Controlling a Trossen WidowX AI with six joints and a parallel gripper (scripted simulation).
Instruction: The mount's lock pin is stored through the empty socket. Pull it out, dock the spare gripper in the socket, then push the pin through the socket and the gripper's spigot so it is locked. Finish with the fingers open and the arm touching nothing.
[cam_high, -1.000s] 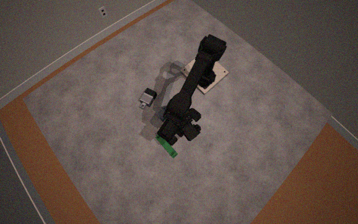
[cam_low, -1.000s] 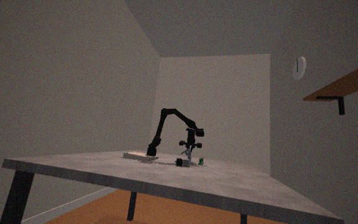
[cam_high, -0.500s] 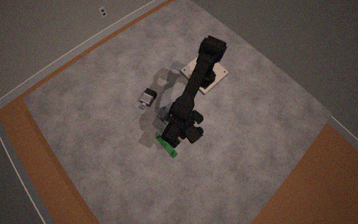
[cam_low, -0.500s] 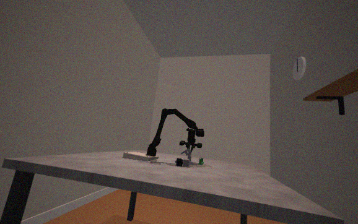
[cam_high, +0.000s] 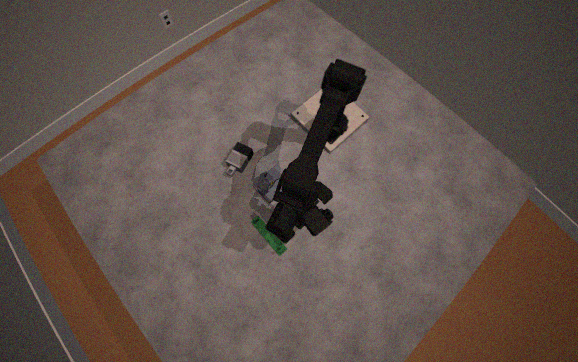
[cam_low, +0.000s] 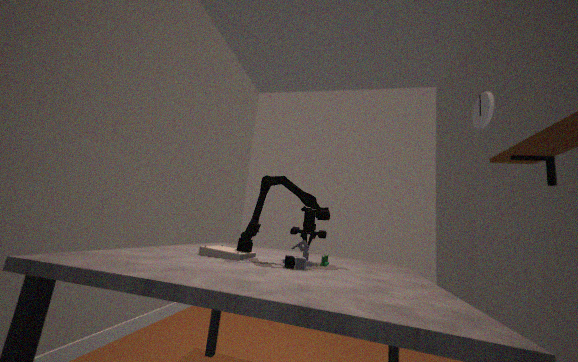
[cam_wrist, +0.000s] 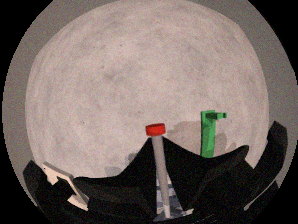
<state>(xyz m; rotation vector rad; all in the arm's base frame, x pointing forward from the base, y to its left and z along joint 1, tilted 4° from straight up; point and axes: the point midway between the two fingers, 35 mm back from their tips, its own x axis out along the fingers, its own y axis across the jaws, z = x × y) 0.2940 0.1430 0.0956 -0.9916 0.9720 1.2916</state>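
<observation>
My gripper tip is 10 cm short of the green holder, 6 cm to the left of it and 4 cm above it. Round my gripper tip: spare gripper 31 cm to the right, 4 cm below; grey mount 17 cm to the right, 1 cm below, 1 cm behind.
</observation>
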